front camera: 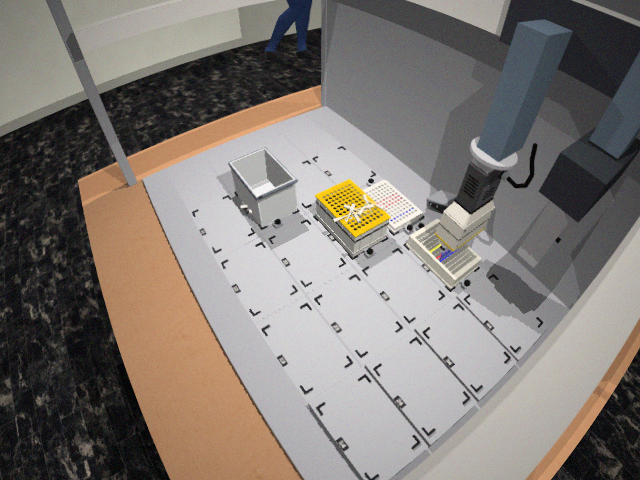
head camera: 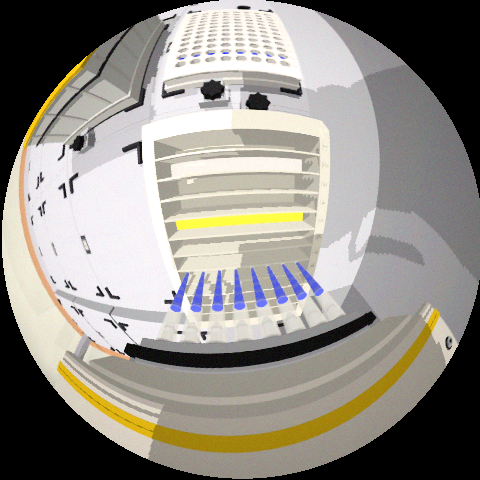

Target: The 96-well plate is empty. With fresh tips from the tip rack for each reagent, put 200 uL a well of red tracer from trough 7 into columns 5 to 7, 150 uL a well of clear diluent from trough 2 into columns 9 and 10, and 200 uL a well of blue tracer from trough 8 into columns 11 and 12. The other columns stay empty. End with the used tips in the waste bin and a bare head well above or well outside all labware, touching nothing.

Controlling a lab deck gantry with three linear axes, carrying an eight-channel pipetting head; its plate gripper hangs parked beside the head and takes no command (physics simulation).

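Note:
The pipetting head [front camera: 463, 227] [head camera: 240, 415] is low over the trough carrier [front camera: 431, 263] [head camera: 152, 145]. It carries eight tips [head camera: 239, 295] with blue liquid inside; whether their ends touch the trough liquid is unclear. The plate [front camera: 379, 188] [head camera: 232, 75] shows red wells in its middle columns in the front view and one blue column, second from the near end, in the head view. The tip rack [front camera: 336, 192] has several loose white tips [front camera: 354, 212] lying across its top. The waste bin [front camera: 273, 208] stands at the left. The parked plate gripper [front camera: 540, 248] hangs behind the head; its finger state is unclear.
Yellow liquid [head camera: 240, 221] fills a middle trough. Black knobs [head camera: 212, 90] [head camera: 258, 102] stand between plate and trough carrier. A small white object [front camera: 245, 208] is at the bin's left side. The dark rear wall [front camera: 382, 103] rises behind the plate.

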